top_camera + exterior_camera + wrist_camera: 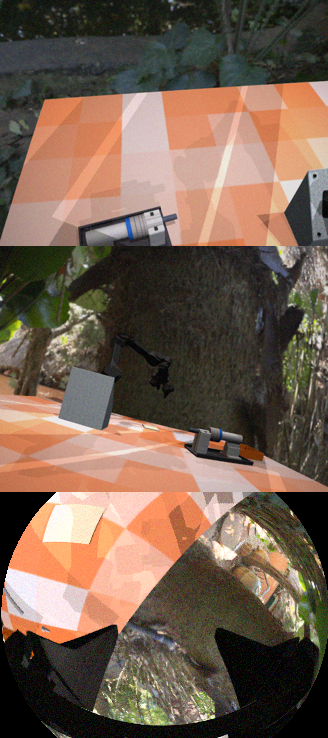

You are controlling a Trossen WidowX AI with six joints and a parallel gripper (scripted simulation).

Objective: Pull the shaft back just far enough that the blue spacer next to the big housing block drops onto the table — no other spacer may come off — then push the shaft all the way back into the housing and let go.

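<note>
Now: the thin dark shaft 23 cm ahead of my gripper tip, 53 cm to the right of it and 12 cm below it. From my gripper tip the other things lie so: blue spacer 27 cm ahead, 52 cm to the right, 12 cm below; small flat plate 1 cm behind, 15 cm to the right, 20 cm below; orange tray 46 cm ahead, 33 cm to the right, 19 cm below.
</note>
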